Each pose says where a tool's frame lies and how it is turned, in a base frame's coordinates. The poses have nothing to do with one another.
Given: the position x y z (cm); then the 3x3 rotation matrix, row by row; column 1 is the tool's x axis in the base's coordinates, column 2 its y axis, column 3 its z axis. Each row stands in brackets.
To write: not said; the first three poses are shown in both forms.
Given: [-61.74, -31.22, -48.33], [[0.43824, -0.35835, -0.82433], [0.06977, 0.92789, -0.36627], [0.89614, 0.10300, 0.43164]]
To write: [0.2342, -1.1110, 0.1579, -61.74, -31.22, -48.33]
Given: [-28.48, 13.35, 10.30], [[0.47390, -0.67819, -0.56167], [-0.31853, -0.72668, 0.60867], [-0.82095, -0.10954, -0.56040]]
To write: [-2.9486, 0.9631, -0.5918, -28.48, 13.35, 10.30]
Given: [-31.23, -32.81, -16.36], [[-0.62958, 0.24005, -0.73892], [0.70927, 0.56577, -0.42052], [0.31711, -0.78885, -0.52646]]
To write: [-2.1593, -0.3227, 2.2967, -31.23, -32.81, -16.36]
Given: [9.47, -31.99, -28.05], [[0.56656, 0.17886, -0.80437], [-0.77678, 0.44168, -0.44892], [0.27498, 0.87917, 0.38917]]
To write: [1.1541, -0.2786, -0.9406, 9.47, -31.99, -28.05]
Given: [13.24, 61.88, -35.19], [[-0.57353, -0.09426, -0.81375], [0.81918, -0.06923, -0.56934], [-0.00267, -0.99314, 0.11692]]
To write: [-1.4536, 0.0027, 2.1816, 13.24, 61.88, -35.19]
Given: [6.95, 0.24, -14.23], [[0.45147, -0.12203, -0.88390], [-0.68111, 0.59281, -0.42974], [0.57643, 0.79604, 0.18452]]
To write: [1.3430, -0.6143, -0.9854, 6.95, 0.24, -14.23]
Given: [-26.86, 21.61, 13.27], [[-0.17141, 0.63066, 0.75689], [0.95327, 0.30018, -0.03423], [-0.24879, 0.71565, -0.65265]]
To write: [2.3102, 0.2514, 1.7487, -26.86, 21.61, 13.27]
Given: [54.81, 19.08, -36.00], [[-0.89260, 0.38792, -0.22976], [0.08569, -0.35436, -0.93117], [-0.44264, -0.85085, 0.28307]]
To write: [-1.2496, 0.4585, 3.0459, 54.81, 19.08, -36.00]
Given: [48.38, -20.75, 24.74], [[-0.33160, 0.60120, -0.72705], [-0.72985, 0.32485, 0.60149], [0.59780, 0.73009, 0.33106]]
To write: [1.1451, -0.6408, -1.9973, 48.38, -20.75, 24.74]
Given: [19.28, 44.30, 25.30], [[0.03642, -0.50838, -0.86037], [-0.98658, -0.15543, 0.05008], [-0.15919, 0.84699, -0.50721]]
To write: [2.1104, 0.1599, -1.5339, 19.28, 44.30, 25.30]
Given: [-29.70, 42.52, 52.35], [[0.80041, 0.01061, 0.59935], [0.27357, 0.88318, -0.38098], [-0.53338, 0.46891, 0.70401]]
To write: [0.5876, 0.5626, 0.3293, -29.70, 42.52, 52.35]
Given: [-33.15, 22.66, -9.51], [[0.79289, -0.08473, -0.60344], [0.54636, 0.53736, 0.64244], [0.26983, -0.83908, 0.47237]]
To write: [-1.0581, -0.2732, 0.6034, -33.15, 22.66, -9.51]
